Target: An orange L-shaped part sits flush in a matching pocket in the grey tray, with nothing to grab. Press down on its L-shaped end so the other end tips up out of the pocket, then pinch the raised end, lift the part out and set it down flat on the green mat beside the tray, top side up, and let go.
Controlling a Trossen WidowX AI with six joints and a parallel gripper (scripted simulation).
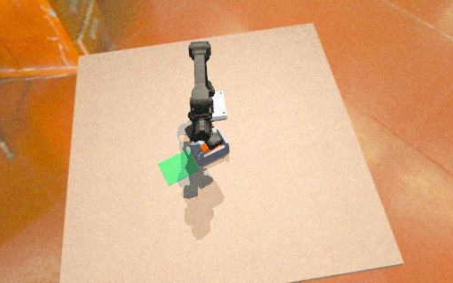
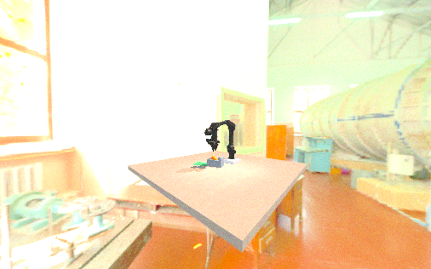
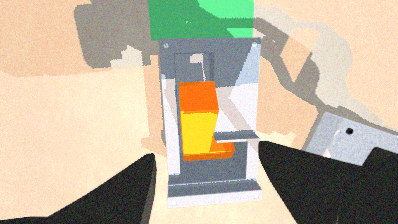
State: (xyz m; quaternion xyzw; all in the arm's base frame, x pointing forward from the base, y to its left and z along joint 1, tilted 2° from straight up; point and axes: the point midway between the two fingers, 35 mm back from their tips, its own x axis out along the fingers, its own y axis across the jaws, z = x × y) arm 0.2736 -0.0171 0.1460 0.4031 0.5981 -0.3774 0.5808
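My gripper tip is now 10 cm above the orange L-shaped part, 2 cm to the right of it and 2 cm past it. From my gripper tip the other things lie so: green mat (16 cm below, 14 cm to the right, 4 cm ahead).
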